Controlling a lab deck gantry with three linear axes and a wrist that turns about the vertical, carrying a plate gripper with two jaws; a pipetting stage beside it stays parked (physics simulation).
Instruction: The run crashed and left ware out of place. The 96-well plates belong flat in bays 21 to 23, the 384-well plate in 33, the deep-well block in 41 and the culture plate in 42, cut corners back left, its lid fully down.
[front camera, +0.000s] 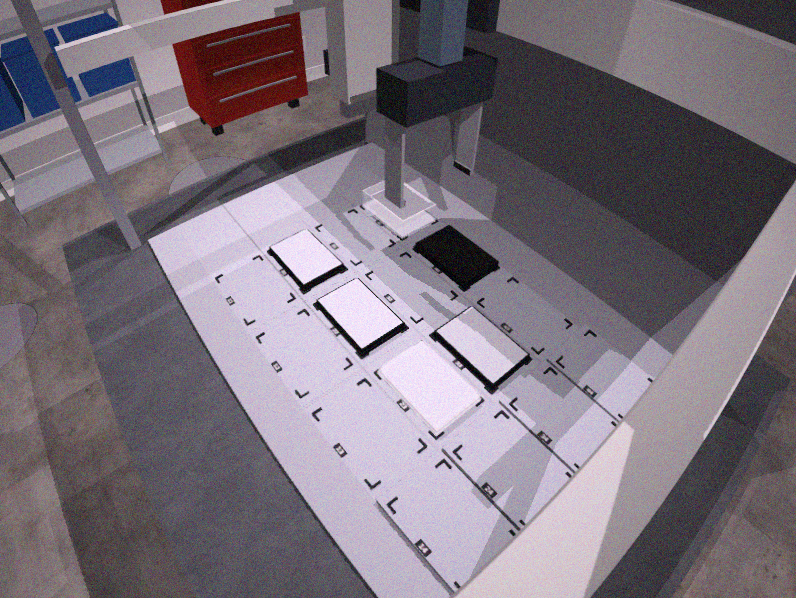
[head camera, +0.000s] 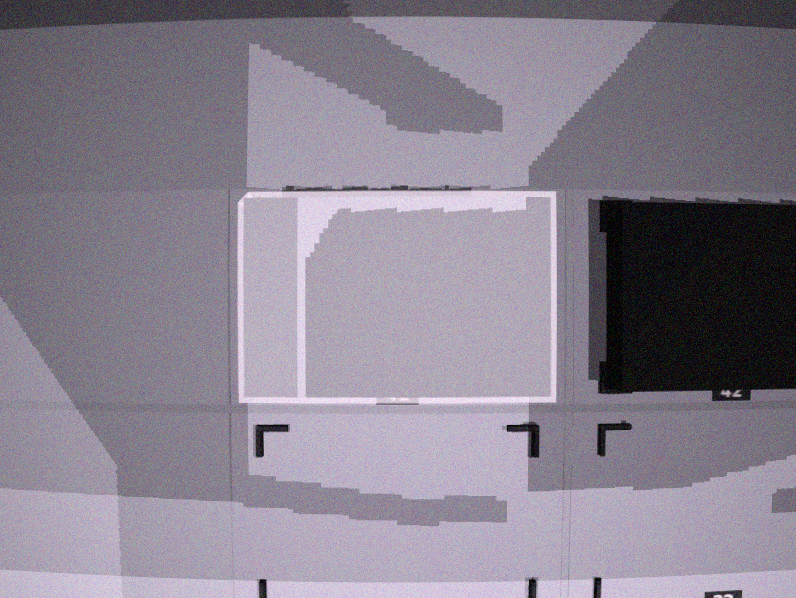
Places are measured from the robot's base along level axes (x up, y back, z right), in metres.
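Where they show: gripper, fingertip midpoint: (front camera: 430, 184); robot's base, origin of the base link: (front camera: 217, 278).
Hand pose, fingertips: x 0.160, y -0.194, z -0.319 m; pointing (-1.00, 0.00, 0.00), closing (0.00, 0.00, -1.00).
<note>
Things, the pixels of their top centre, and the offset from my fingertips.
- pale plate, middle of its top: (front camera: 429, 382) dy -0.198, dx -0.145, dz +0.169 m
- white-topped plate with black sides, middle of its top: (front camera: 482, 342) dy -0.198, dx -0.145, dz +0.062 m
- black plate, middle of its top: (head camera: 756, 296) (front camera: 456, 251) dy -0.034, dx -0.143, dz -0.045 m
White-topped plates (front camera: 306, 257) (front camera: 361, 314) lie flat in bays 21 and 22. A pale plate (front camera: 429, 386) lies flat in bay 23. A white-topped plate with black sides (front camera: 481, 341) lies flat in bay 33. A black plate (front camera: 456, 254) (head camera: 701, 289) lies in bay 42; whether it has a lid, I cannot tell. A pale, taller piece (front camera: 411, 225) (head camera: 424, 308) stands at bay 41, one cut corner back left; it may be the deep-well block, but no wells show. My gripper (front camera: 431, 187) is open and empty, high near bay 41, one jaw overlapping that piece in the front view.
A pale rail (front camera: 675, 424) runs along the right side of the deck. A grey post (front camera: 96, 151) rises at the deck's left edge. A red drawer cabinet (front camera: 247, 70) and a shelf rack (front camera: 90, 168) with blue bins stand behind.
</note>
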